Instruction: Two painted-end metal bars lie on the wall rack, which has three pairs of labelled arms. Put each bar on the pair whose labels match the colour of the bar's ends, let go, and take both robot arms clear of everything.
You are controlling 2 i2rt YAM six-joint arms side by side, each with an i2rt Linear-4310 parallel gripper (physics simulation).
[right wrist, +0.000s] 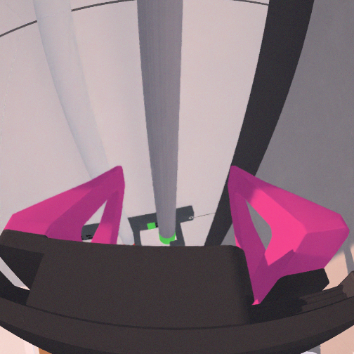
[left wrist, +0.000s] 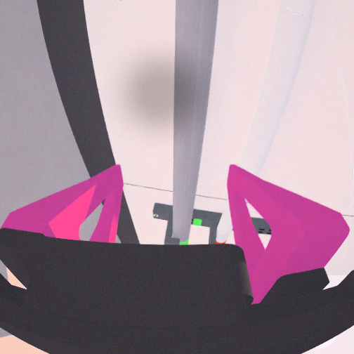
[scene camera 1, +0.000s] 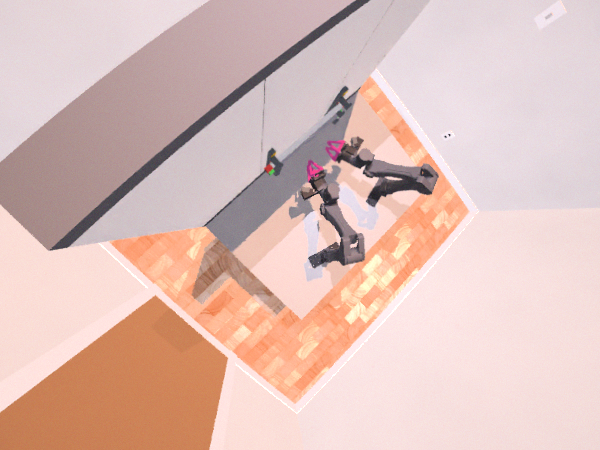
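Where they show: left gripper, fingertip midpoint: [scene camera 1: 308, 163]; right gripper, fingertip midpoint: [scene camera 1: 326, 144]; left arm's base, link origin: [scene camera 1: 325, 254]; right arm's base, link origin: [scene camera 1: 377, 191].
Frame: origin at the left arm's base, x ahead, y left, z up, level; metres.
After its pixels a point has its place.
Observation:
A grey bar with green ends [left wrist: 192, 100] [right wrist: 162, 100] runs along the wall rack [scene camera 1: 277, 165] @(z 0.308, x 0.523, y 0.075 m) [left wrist: 162, 210] [right wrist: 185, 213]. In both wrist views its end lies by a rack arm near a green label [left wrist: 197, 222] [right wrist: 151, 226]. A paler bar [left wrist: 280, 100] [right wrist: 62, 65] lies beside it; its red end [left wrist: 220, 243] shows in the left wrist view. Its label match cannot be read. My left gripper [scene camera 1: 313, 170] @(z 0.175, x 0.496, y -0.093 m) [left wrist: 174, 173] and right gripper [scene camera 1: 335, 149] @(z 0.180, x 0.537, y -0.217 m) [right wrist: 176, 167] are open and empty, standing back from the rack. The black gripper bodies hide part of the rack.
The rack's other end [scene camera 1: 342, 93] @(z 0.351, x 0.674, y -0.302 m) is at the upper right of the wall panel [scene camera 1: 215, 165] @(z 0.643, x 0.524, y 0.275 m). A dark strip [left wrist: 75, 100] [right wrist: 280, 75] runs beside the bars in the wrist views. The two arms stand close together on the pale floor area.

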